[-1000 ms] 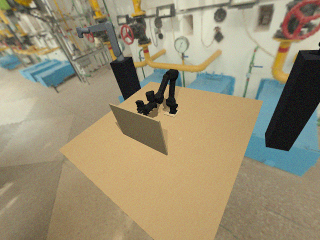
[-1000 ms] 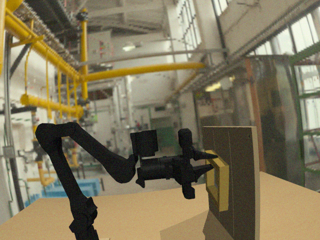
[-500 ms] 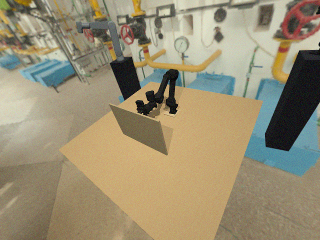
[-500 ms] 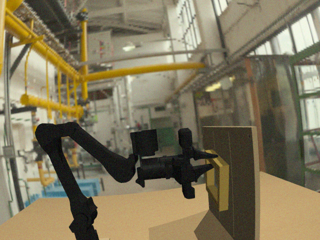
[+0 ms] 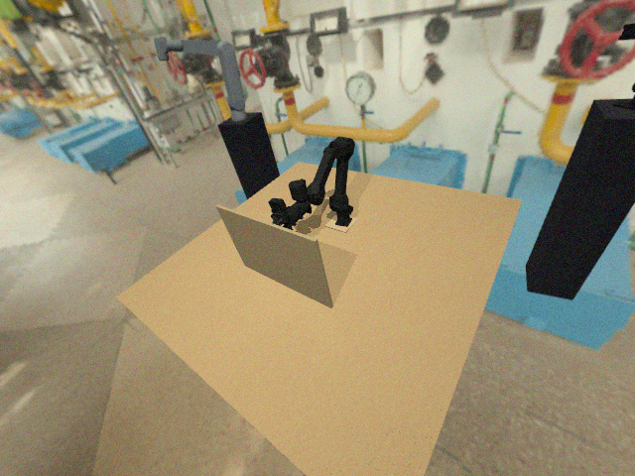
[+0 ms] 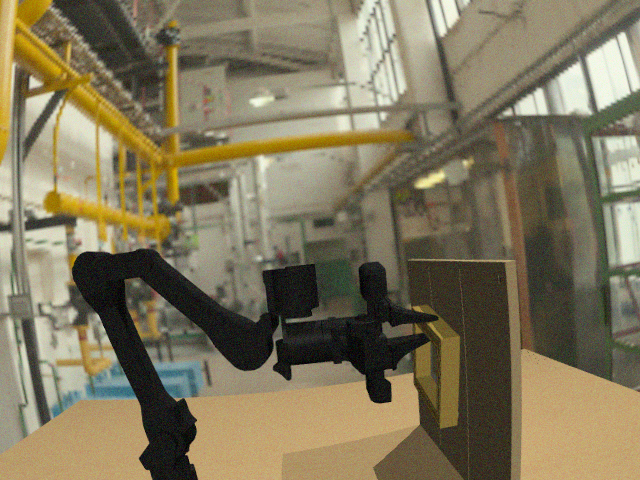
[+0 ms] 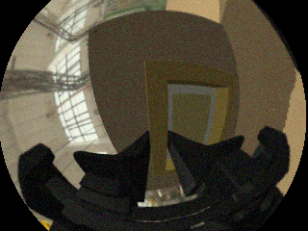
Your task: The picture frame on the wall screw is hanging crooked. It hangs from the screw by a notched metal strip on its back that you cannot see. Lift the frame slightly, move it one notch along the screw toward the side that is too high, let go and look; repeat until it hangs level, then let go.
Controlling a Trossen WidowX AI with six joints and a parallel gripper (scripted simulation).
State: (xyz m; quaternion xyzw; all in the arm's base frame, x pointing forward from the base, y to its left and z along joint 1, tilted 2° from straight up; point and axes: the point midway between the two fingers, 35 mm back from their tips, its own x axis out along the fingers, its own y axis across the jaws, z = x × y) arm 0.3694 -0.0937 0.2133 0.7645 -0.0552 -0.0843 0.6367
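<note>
My gripper tip is 1 cm to the right of the yellow picture frame and 5 cm above it. Also, from my gripper tip: tan wall panel: 2 cm ahead, 1 cm to the left, 7 cm below.
</note>
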